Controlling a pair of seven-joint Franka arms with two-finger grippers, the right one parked.
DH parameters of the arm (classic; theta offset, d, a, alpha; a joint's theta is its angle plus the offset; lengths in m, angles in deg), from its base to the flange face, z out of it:
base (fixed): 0 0 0 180
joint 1: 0 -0.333 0 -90
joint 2: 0 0 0 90
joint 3: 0 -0.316 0.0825 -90
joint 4: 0 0 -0.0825 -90
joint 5: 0 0.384 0 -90
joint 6: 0 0 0.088 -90
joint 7: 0 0.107 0 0
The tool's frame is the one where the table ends.
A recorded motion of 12 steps. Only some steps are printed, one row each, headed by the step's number.
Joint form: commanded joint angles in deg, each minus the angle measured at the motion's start. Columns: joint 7, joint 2, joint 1, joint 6, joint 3, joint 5, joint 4.
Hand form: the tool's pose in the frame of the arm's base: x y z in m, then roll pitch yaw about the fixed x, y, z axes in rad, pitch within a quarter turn. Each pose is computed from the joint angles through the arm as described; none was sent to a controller.
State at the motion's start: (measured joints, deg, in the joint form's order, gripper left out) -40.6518 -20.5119 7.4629 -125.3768 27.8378 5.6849 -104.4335
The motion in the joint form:
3: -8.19 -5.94 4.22 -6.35 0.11 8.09 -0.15
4: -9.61 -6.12 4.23 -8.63 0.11 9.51 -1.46
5: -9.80 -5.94 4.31 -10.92 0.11 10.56 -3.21
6: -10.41 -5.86 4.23 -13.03 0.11 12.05 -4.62
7: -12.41 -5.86 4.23 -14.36 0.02 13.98 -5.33
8: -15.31 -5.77 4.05 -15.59 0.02 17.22 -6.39
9: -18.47 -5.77 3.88 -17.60 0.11 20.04 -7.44
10: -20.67 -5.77 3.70 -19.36 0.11 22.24 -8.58
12: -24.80 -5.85 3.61 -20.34 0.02 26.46 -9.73
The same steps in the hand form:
3: 0.5190 -0.3909 0.3140 3.0706 -0.0354 0.0589
4: 0.5156 -0.3914 0.3061 3.0670 -0.0543 0.0641
5: 0.5093 -0.3918 0.2986 3.0634 -0.0707 0.0482
6: 0.5052 -0.3911 0.2926 3.0616 -0.0910 0.0377
7: 0.5036 -0.3906 0.2894 3.0640 -0.1127 0.0476
8: 0.5006 -0.3887 0.2846 3.0775 -0.1415 0.0556
9: 0.4972 -0.3888 0.2807 3.0723 -0.1709 0.0712
10: 0.4934 -0.3877 0.2755 3.0680 -0.1905 0.0779
12: 0.4882 -0.3857 0.2678 3.0829 -0.2190 0.0886

